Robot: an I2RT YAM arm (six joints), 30 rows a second.
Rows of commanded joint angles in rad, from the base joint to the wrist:
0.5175 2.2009 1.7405 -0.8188 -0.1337 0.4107
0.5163 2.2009 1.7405 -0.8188 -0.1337 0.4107
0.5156 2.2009 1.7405 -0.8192 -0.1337 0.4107
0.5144 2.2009 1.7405 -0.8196 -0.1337 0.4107
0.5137 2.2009 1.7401 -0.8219 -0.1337 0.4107
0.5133 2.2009 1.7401 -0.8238 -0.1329 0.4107
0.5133 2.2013 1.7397 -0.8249 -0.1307 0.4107
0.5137 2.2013 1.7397 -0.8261 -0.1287 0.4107
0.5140 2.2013 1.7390 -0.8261 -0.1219 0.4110
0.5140 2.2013 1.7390 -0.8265 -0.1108 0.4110
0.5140 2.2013 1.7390 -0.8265 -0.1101 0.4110
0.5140 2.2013 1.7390 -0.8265 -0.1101 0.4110
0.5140 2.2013 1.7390 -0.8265 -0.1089 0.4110
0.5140 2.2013 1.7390 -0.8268 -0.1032 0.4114
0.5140 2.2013 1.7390 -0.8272 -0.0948 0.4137
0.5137 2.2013 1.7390 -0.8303 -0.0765 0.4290
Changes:
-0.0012 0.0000 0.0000 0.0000 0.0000 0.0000
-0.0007 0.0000 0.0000 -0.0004 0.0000 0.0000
-0.0012 0.0000 0.0000 -0.0004 0.0000 0.0000
-0.0007 0.0000 -0.0004 -0.0023 0.0000 0.0000
-0.0004 0.0000 0.0000 -0.0019 0.0008 0.0000
0.0000 0.0004 -0.0004 -0.0011 0.0022 0.0000
0.0004 0.0000 0.0000 -0.0012 0.0020 0.0000
0.0003 0.0000 -0.0007 0.0000 0.0068 0.0003
0.0000 0.0000 0.0000 -0.0004 0.0111 0.0000
0.0000 0.0000 0.0000 0.0000 0.0007 0.0000
0.0000 0.0000 0.0000 0.0000 0.0000 0.0000
0.0000 0.0000 0.0000 0.0000 0.0012 0.0000
0.0000 0.0000 0.0000 -0.0003 0.0057 0.0004
0.0000 0.0000 0.0000 -0.0004 0.0084 0.0023
-0.0003 0.0000 0.0000 -0.0031 0.0183 0.0153

